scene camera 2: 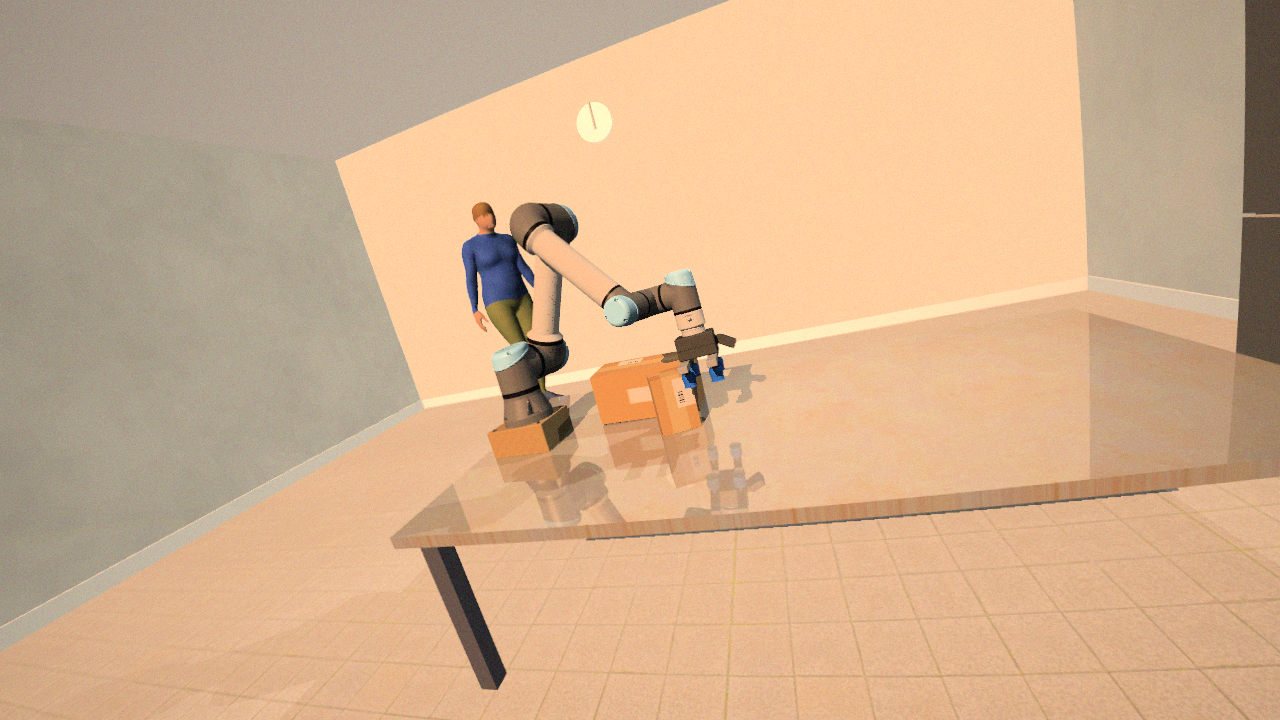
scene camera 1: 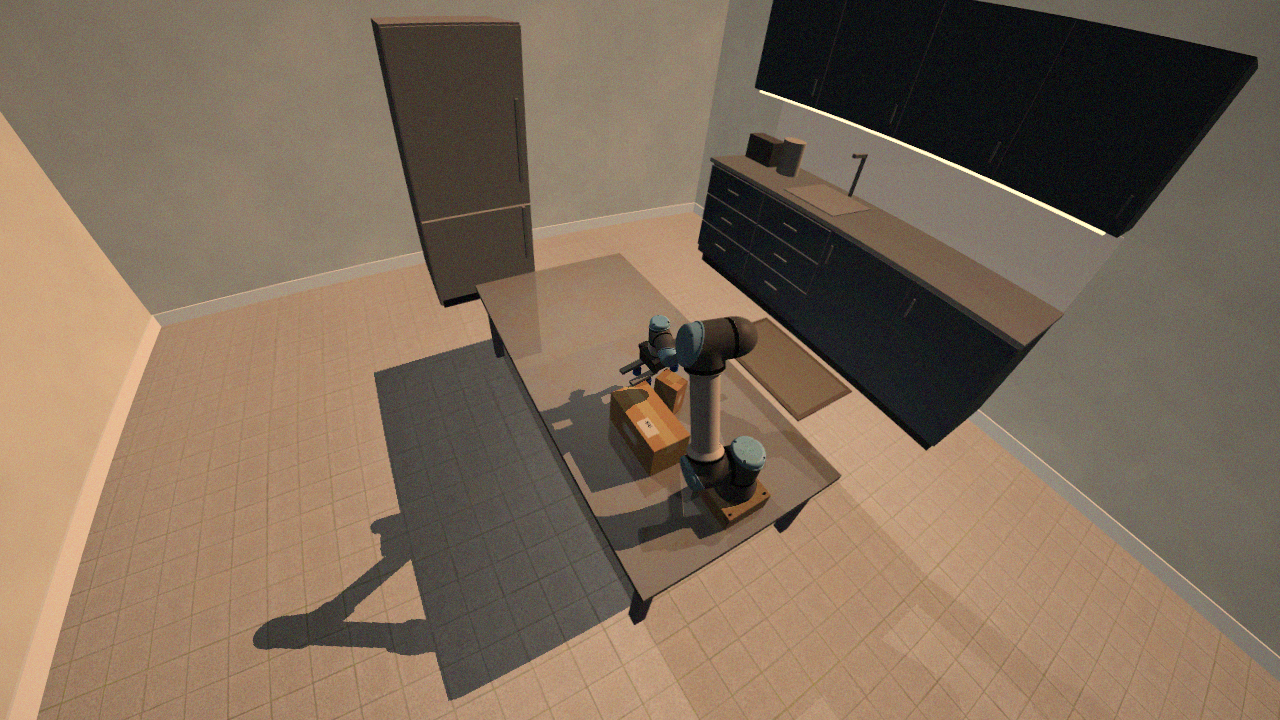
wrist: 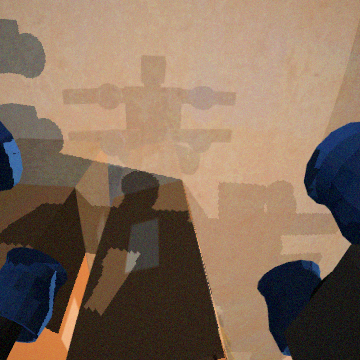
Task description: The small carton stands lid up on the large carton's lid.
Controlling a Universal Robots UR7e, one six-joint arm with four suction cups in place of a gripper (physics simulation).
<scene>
The suction head [wrist: 38, 276] is stuck to a large carton [scene camera 1: 656, 437]. A small carton [scene camera 2: 676, 409] rests on the table.
The large carton is seen too in scene camera 2 [scene camera 2: 621, 390] and in the wrist view [wrist: 46, 216]. The small carton shows as well in scene camera 1 [scene camera 1: 670, 387] and in the wrist view [wrist: 147, 285].
</scene>
